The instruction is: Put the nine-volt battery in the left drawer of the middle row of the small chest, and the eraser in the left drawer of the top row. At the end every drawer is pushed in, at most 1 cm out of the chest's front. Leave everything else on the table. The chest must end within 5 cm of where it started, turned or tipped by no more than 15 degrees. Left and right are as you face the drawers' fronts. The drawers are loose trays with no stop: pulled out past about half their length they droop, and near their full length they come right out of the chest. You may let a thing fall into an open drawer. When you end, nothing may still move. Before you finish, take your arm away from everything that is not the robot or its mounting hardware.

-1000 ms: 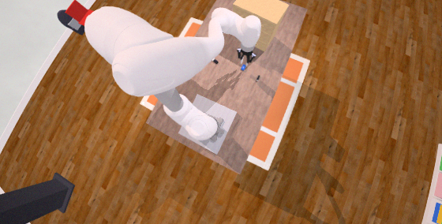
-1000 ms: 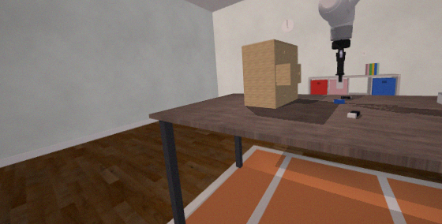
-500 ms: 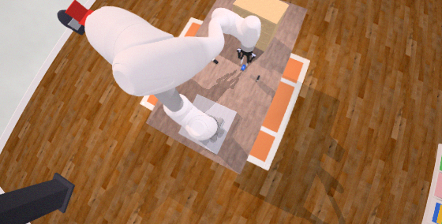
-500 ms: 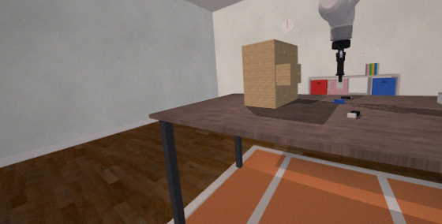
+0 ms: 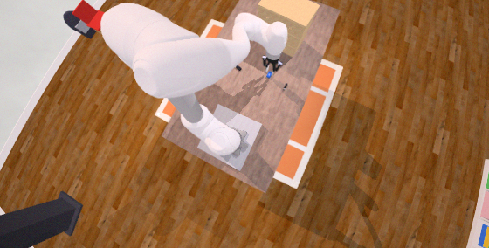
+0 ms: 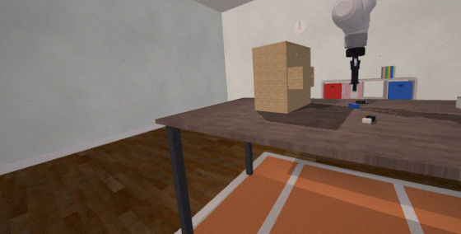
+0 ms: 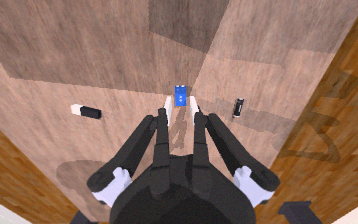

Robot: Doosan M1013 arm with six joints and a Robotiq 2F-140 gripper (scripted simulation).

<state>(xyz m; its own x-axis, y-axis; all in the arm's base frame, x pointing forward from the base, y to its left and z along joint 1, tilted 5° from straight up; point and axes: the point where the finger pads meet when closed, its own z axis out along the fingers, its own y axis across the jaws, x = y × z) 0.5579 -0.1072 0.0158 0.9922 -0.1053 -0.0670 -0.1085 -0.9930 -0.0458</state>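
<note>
Right now the blue nine-volt battery is 1 cm ahead of my hand and 7 cm below it. Also, from my hand: eraser (1 cm behind, 26 cm to the left, 8 cm below).
</note>
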